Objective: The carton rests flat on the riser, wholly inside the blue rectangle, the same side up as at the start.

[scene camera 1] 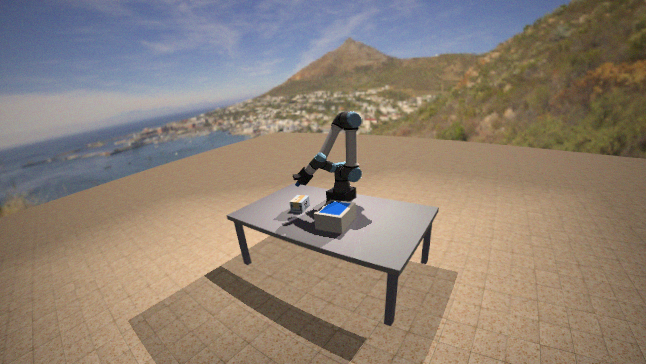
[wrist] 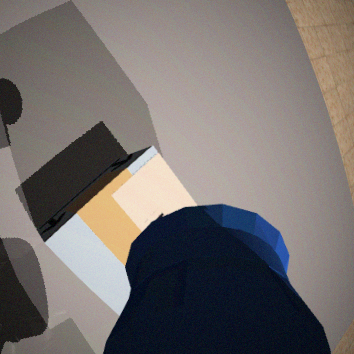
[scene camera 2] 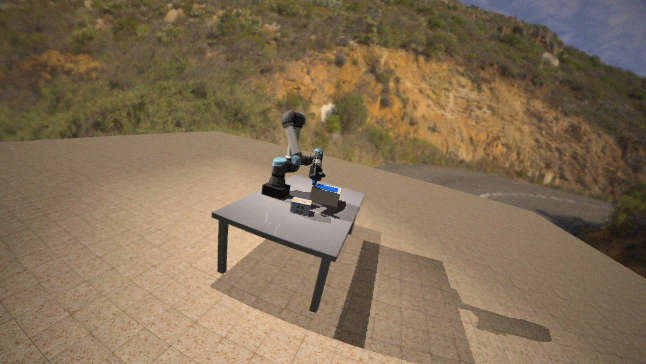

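Where they show: hand, tool point: (scene camera 1: 297,185) (wrist: 209,274) (scene camera 2: 314,184); arm's base, link origin: (scene camera 1: 342,189) (scene camera 2: 276,184).
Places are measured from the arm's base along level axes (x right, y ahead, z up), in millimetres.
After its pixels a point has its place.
The carton (scene camera 1: 299,204) @(x 106, y 397, z -17 mm) (scene camera 2: 301,206) @(x 212, y 368, z -25 mm) (wrist: 107,220) @(x 134, y 387, z -1 mm) is a small white box with an orange-tan band and a pale label on top and dark marks on its sides. It stands on the table, beside the riser. The riser (scene camera 1: 327,224) @(x -275, y 498, z -34 mm) (scene camera 2: 325,197) @(x -151, y 412, z -23 mm) is a grey-beige block with a blue rectangle (scene camera 1: 335,208) @(x -254, y 385, z 34 mm) (scene camera 2: 328,188) @(x -246, y 390, z 34 mm) on its top. My gripper, a blue suction cup (scene camera 1: 298,184) (scene camera 2: 314,182) (wrist: 210,250), is off and holds nothing. It hangs above the carton, apart from it in the scene camera 1 view. In the wrist view it hides part of the carton's top.
The grey table (scene camera 1: 390,225) @(x -584, y 205, z -86 mm) (scene camera 2: 260,215) @(x 471, y 190, z -86 mm) (wrist: 225,100) @(x 360, y 466, z -86 mm) carries the arm's black base (scene camera 1: 341,194) @(x -62, y 91, z -4 mm) (scene camera 2: 275,190) @(x 97, y 55, z -19 mm), close behind the riser in the scene camera 1 view. Shadows of the arm, carton and riser fall on the table. The table's edge shows at the right of the wrist view.
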